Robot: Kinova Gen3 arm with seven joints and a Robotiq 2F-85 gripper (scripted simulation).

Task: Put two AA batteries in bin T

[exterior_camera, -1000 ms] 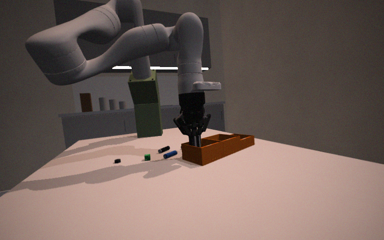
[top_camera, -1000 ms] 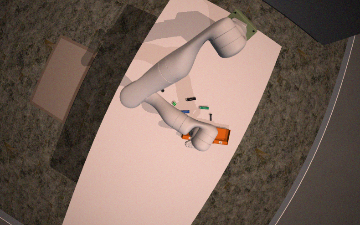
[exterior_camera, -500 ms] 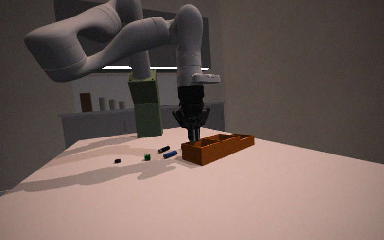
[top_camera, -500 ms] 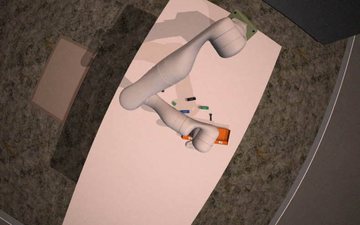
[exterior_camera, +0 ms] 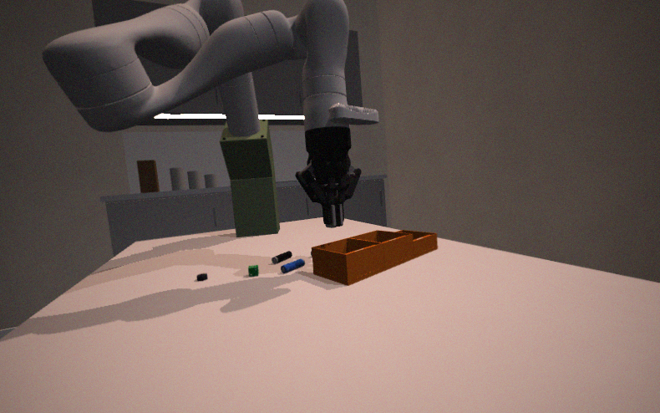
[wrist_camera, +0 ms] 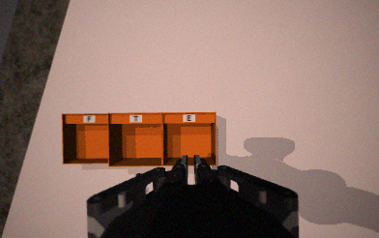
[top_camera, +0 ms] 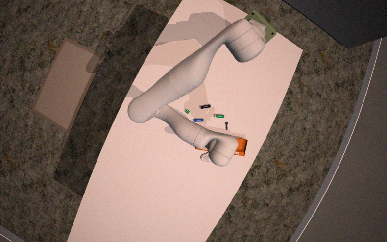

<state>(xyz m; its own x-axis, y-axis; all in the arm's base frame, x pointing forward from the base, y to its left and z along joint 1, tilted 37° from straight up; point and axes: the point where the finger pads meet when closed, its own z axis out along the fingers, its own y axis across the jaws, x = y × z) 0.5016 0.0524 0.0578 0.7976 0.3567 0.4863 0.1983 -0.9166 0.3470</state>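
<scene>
Right now my hand is 1 cm short of the orange three-compartment bin, 9 cm to the right of it and 7 cm above it. The rest, counted from my hand: green AA battery (11 cm behind, 2 cm to the left, 9 cm below); dark bolt (9 cm behind, 8 cm to the left, 9 cm below); blue AA battery (6 cm behind, 6 cm to the right, 9 cm below).
</scene>
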